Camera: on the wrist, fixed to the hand. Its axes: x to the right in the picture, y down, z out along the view.
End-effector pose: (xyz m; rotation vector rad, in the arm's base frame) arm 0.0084 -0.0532 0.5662 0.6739 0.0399 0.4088
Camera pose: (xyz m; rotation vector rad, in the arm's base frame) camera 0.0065 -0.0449 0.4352 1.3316 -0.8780 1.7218
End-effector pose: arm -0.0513 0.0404 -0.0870 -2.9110 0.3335 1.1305
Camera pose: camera 0.0274 0.1064 -0.0052 -1.4219 2.4284 1.2311
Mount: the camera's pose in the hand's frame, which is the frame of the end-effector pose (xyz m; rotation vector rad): -0.0110 -0.0739 -0.1080 0.6210 -0.4714 1.5198
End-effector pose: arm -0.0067 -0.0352 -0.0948 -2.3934 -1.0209 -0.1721
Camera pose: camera -0.0570 -0.0553 0.0248 -1.9811 0.6983 1.0797
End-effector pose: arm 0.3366 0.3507 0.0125 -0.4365 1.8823 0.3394
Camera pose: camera 0.2836 0.2394 0.0578 1.4500 1.3908 0.6998
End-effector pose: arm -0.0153 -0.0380 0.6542 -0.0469 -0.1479 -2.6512
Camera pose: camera -0.0409 0.0198 0.5391 -0.3928 -0.7282 -0.9793
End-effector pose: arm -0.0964 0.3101 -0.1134 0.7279 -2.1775 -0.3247
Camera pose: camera 0.0206 0.2584 -0.0836 -0.9078 -2.6059 1.0699
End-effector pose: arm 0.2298 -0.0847 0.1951 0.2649 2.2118 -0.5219
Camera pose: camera 0.1364 -0.1018 0.2858 1.7163 0.8568 -0.2865
